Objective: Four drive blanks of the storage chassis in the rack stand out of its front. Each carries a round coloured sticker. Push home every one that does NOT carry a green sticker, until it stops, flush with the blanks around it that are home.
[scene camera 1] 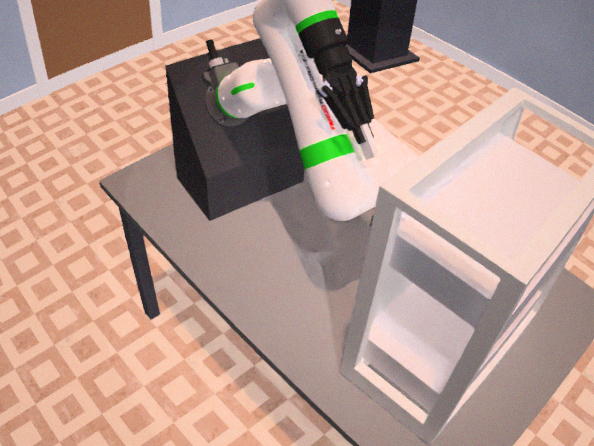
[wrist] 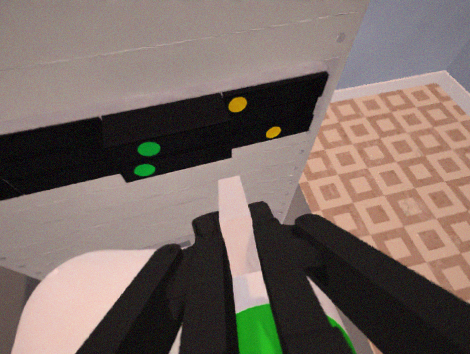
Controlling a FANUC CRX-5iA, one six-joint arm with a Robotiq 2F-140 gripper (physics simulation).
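Where they show: gripper, fingertip midpoint: (scene camera 1: 372, 157) (wrist: 232, 197); arm's base at its link origin: (scene camera 1: 228, 101).
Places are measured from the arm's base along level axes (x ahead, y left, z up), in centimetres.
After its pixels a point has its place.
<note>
In the wrist view, the chassis front shows dark drive blanks in a band. Two yellow stickers, an upper one (wrist: 237, 104) @(x 70.4, y 3.5, z 19.0 cm) and a lower one (wrist: 273, 132) @(x 71.7, y -0.9, z 13.2 cm), are on the right-hand blanks. Two green stickers, an upper one (wrist: 149, 149) @(x 65.2, y 11.4, z 18.8 cm) and a lower one (wrist: 144, 170) @(x 64.9, y 12.6, z 16.0 cm), are on the middle blanks, whose lower edge steps out from the band. How far the yellow-stickered blanks stand out is hard to tell. My gripper (scene camera 1: 364, 142) (wrist: 232, 197) @(x 59.3, y 4.3, z 20.5 cm) is shut and empty, its pale tip apart from the blanks. The stickers are hidden in the scene view.
The pale rack (scene camera 1: 366, 300) @(x 78.2, y -7.7, z 2.0 cm) stands on the grey table (scene camera 1: 240, 280) @(x 38.0, y -16.1, z -31.0 cm). My white arm (scene camera 1: 335, 192) @(x 57.0, y -2.4, z 11.8 cm) bends down close beside the rack, below the gripper. The dark robot base block (scene camera 1: 192, 150) @(x 5.2, y -14.3, z -9.2 cm) is at the table's back left. A black pedestal (scene camera 1: 381, 30) stands behind.
</note>
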